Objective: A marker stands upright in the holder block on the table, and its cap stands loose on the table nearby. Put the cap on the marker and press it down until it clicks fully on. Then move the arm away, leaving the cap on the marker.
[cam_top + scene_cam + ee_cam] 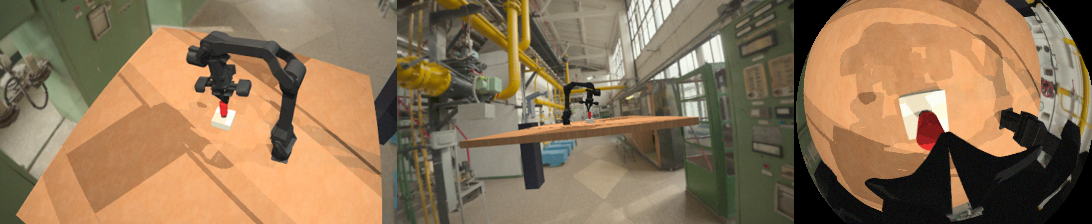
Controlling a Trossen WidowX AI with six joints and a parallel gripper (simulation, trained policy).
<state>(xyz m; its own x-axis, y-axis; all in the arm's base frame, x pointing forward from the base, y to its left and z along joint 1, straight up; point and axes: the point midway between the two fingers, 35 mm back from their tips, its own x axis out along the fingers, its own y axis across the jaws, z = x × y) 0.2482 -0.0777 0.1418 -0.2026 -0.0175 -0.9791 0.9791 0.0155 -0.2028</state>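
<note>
Now: gripper tip 10 mm short of the red cap and 30 mm above it. Also, from my gripper tip: marker: 10 mm ahead, 30 mm below; white holder block: 10 mm ahead, 90 mm below.
</note>
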